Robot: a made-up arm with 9 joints. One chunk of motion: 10 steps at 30 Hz.
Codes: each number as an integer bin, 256 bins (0 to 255) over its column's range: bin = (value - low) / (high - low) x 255, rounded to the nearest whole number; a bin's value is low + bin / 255 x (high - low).
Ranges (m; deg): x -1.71..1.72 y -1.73..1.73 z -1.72..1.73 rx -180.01..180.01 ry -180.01..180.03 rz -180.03..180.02
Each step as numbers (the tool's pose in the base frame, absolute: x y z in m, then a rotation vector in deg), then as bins.
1 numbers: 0.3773 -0.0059 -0.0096 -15.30 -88.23 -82.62
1 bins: 155 127 126 117 65 69
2 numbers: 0.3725 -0.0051 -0.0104 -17.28 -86.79 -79.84
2 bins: 155 127 126 115 66 71
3 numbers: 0.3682 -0.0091 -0.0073 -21.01 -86.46 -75.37
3 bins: 155 127 127 113 66 74
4 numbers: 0.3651 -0.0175 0.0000 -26.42 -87.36 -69.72
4 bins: 154 126 127 109 66 78
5 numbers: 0.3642 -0.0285 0.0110 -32.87 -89.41 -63.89
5 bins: 154 125 128 104 64 82
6 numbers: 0.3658 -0.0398 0.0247 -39.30 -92.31 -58.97
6 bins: 154 125 129 100 62 86
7 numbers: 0.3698 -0.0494 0.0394 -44.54 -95.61 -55.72
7 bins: 155 124 130 96 60 88
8 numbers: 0.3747 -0.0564 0.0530 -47.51 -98.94 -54.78
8 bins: 155 123 131 94 57 89
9 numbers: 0.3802 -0.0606 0.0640 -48.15 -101.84 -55.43
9 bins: 155 123 132 93 55 88
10 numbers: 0.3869 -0.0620 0.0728 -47.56 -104.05 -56.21
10 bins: 156 123 133 94 54 88
